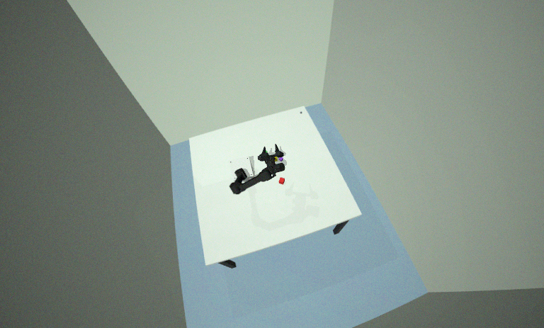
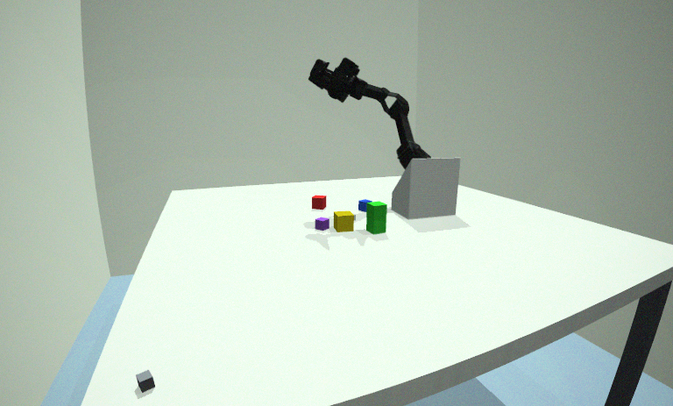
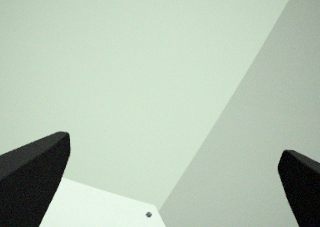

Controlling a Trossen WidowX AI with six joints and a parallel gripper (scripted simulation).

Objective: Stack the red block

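Now: gripper tip 43 cm above the red block, 10 cm to the left of it and 3 cm short of it. From my gripper tip the other things lie so: small purple block (44 cm below, 12 cm to the left, 12 cm ahead); then yellow block (43 cm below, 15 cm to the left, 7 cm ahead); then blue block (44 cm below, 9 cm behind).
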